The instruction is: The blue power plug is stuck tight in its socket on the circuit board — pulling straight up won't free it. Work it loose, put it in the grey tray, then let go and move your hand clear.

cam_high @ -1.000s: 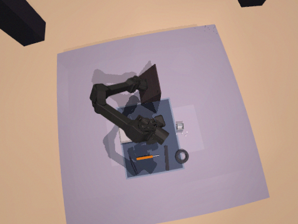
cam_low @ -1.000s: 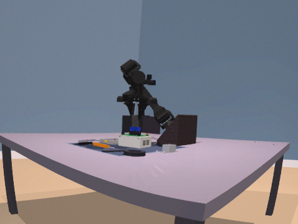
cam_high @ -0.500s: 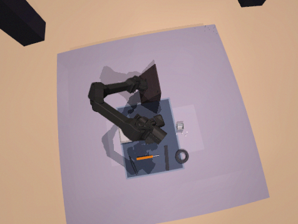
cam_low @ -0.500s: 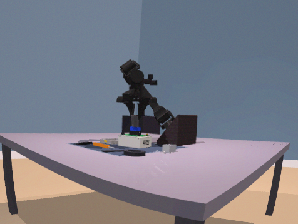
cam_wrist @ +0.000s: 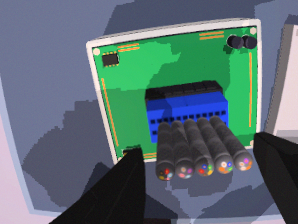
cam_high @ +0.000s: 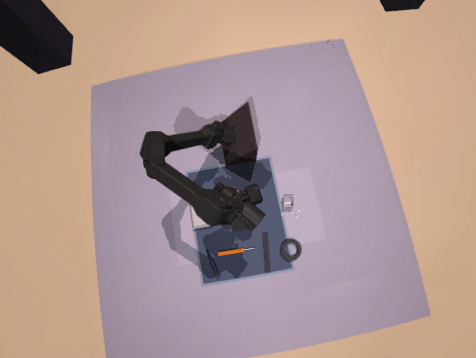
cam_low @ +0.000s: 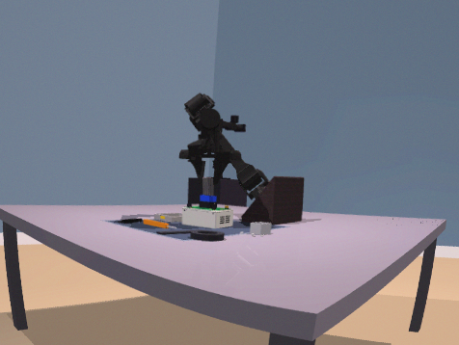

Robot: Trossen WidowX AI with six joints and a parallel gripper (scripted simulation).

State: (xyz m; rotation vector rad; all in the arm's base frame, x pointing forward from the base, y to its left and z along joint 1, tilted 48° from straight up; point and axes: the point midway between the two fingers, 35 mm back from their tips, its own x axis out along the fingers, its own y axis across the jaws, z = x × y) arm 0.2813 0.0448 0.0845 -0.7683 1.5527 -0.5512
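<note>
My gripper tip is 40 mm above the blue power plug. From my gripper tip the other things lie so: black bar (190 mm ahead, 90 mm to the left, 120 mm below); grey tray (140 mm to the right, 120 mm below); dark blue mat (50 mm ahead, 120 mm below).
</note>
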